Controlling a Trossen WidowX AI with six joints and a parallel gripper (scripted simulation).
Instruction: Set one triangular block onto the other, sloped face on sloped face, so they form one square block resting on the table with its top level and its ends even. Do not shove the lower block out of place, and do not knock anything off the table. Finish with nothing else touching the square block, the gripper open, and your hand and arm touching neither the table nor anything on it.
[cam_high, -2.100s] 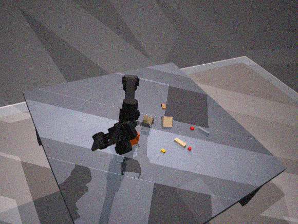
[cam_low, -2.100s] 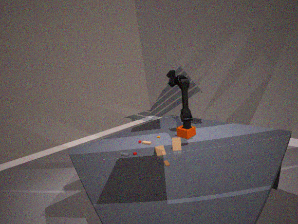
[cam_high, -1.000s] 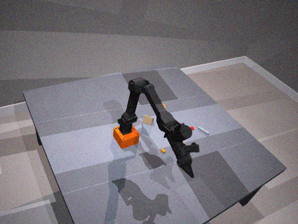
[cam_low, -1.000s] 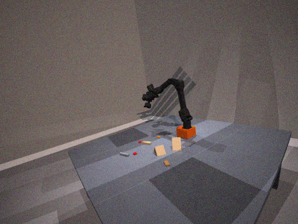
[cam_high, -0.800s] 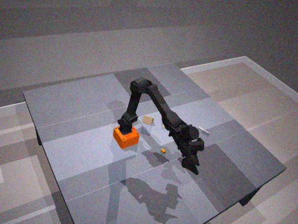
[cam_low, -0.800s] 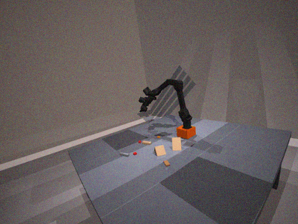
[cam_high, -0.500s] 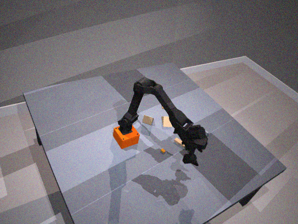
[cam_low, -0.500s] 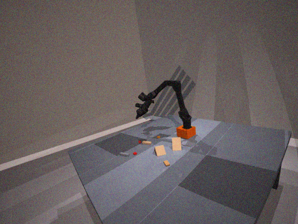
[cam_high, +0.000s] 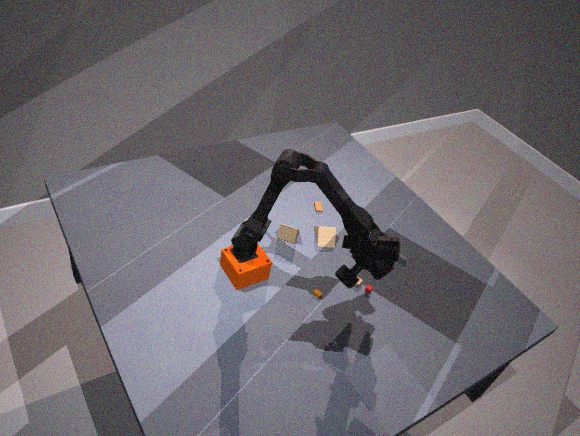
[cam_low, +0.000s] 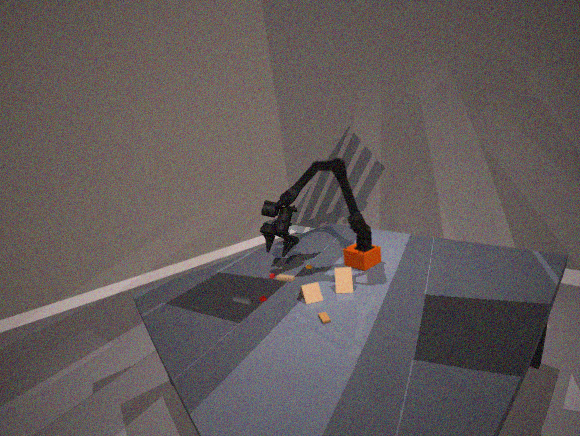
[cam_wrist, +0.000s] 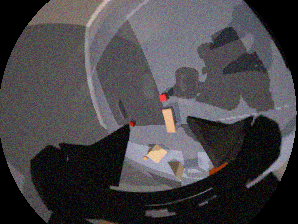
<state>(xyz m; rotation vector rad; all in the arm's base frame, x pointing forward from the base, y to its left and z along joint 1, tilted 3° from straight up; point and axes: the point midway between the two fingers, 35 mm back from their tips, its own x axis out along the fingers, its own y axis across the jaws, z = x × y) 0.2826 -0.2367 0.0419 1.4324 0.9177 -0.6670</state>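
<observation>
Right now my gripper tip is 240 mm to the right of the tan triangular block, 80 mm above it and 40 mm short of it. The rest, counted from my gripper tip: red cube (90 mm below, 20 mm to the right, 20 mm ahead); then long tan block (90 mm below, 50 mm to the left); then small orange piece (140 mm behind, 100 mm below, 40 mm to the left).
</observation>
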